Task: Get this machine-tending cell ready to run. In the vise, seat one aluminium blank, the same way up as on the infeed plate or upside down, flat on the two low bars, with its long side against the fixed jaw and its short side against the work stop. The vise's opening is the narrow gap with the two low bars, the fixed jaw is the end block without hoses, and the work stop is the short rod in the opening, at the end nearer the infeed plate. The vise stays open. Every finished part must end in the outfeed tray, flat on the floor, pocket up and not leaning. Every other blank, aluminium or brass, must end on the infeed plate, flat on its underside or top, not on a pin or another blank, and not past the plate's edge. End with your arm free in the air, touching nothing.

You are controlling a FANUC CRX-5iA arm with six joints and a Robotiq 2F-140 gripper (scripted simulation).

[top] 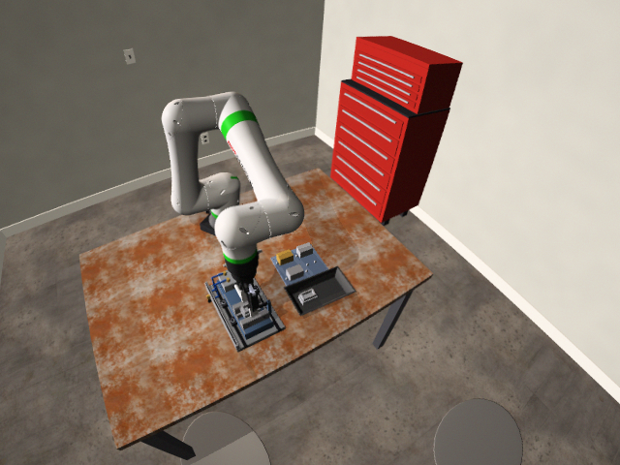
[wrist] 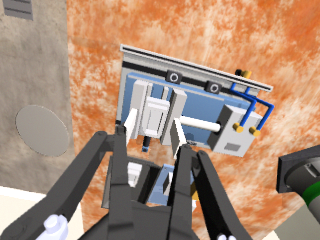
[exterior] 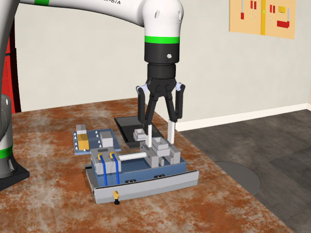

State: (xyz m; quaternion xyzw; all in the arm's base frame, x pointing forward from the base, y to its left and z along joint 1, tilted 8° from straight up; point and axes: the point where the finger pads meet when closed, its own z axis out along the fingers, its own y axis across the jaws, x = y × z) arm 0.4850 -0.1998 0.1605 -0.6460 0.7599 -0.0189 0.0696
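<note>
The vise lies 100 mm below my hand, 70 mm behind it and 10 mm to the left of it. From my hand the other things lie so: brass blank: 270 mm to the left, 160 mm behind, 110 mm below.
</note>
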